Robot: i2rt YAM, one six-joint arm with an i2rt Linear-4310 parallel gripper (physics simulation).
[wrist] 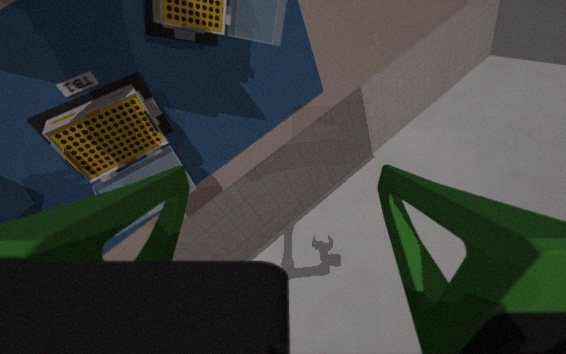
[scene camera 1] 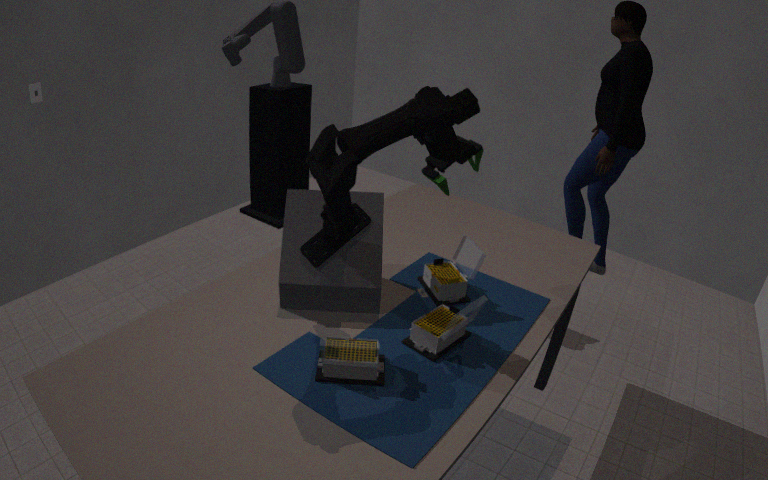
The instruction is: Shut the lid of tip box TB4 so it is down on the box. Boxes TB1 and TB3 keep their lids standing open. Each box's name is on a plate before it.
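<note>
Tip box TB4 is the nearest box in the scene view; its plate is not readable, and a faint clear lid appears upright behind it. TB4 does not show in the wrist view. TB1 stands in the middle, its clear lid open, behind its name plate. TB3 is the far box, its lid open. My gripper is wide open and empty, high above the table beyond the boxes.
The boxes stand on a blue mat on the table. A grey block carries my arm's base beside the mat. Another arm stands on a black pedestal at the back left. A person is beyond the table's far right corner.
</note>
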